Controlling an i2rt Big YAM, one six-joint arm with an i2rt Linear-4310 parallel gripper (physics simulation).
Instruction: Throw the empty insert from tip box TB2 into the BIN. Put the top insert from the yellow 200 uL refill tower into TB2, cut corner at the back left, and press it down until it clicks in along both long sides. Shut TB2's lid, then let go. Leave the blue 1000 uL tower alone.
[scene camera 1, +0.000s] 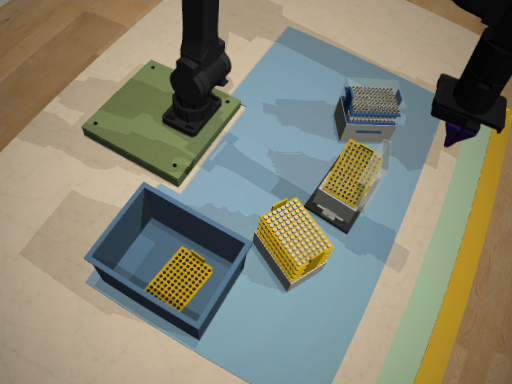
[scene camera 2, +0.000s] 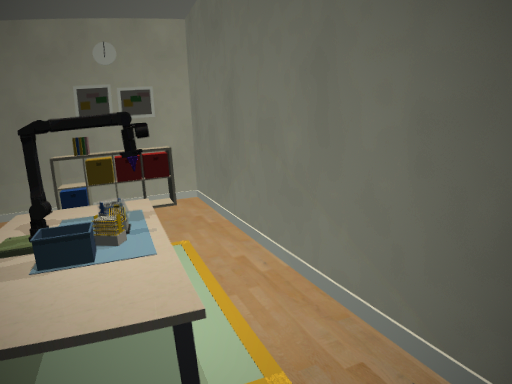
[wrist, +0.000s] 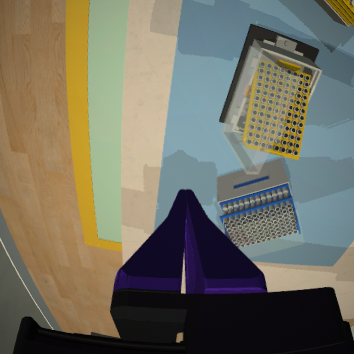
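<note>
My gripper (scene camera 1: 448, 144) (scene camera 2: 133, 170) (wrist: 184, 197) is shut and empty, high beyond the mat's far right side, away from the boxes. TB2 (scene camera 1: 336, 201) (wrist: 285, 54) holds a yellow insert (scene camera 1: 351, 175) (wrist: 278, 110), which sits skewed and looks raised at the end nearer the blue tower. TB2's clear lid (scene camera 1: 384, 172) (wrist: 246, 159) stands open. The yellow 200 uL tower (scene camera 1: 297, 232) (scene camera 2: 108, 226) stands beside TB2, its top insert full of tips. An empty yellow insert (scene camera 1: 181, 277) lies in the BIN (scene camera 1: 190, 220) (scene camera 2: 65, 251). Seating along TB2's long sides cannot be judged.
The blue 1000 uL tower (scene camera 1: 372, 102) (wrist: 260, 222) stands close to TB2's far end under a clear cover. The arm's base stands on a green plate (scene camera 1: 130, 112) left of the blue mat (scene camera 1: 285, 330). A shelf (scene camera 2: 173, 180) stands beyond the table (scene camera 2: 110, 290).
</note>
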